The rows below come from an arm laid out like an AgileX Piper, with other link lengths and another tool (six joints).
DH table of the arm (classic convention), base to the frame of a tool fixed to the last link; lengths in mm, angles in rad. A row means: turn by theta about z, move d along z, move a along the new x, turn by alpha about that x. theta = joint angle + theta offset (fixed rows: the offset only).
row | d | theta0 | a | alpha
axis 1 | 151.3 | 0 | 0 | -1.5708
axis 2 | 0 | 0.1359 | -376.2 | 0
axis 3 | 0 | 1.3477 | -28.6 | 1.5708
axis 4 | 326 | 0 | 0 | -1.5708
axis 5 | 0 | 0 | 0 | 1.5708
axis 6 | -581.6 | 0.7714 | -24.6 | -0.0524
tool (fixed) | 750.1 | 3.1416 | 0 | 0
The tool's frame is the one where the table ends.
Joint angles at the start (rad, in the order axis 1, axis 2, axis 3, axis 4, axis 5, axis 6):
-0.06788 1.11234 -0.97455 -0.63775 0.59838 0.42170
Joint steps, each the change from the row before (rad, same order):
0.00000 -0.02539 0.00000 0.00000 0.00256 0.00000
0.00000 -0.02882 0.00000 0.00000 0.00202 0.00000
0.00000 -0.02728 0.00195 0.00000 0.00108 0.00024
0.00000 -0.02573 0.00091 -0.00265 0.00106 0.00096
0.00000 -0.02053 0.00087 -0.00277 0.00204 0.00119
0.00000 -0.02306 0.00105 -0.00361 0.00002 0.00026
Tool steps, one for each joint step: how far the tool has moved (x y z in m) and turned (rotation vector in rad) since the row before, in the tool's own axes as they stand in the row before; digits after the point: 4 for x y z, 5 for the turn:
0.0051 0.0009 -0.0111 0.01198 0.01860 0.00757
0.0058 0.0009 -0.0127 0.01443 0.02142 0.00861
0.0048 0.0011 -0.0116 0.01334 0.01908 0.00781
0.0051 0.0009 -0.0111 0.01250 0.02002 0.00615
0.0040 0.0010 -0.0088 0.00862 0.01577 0.00480
0.0046 0.0008 -0.0100 0.01161 0.01869 0.00387

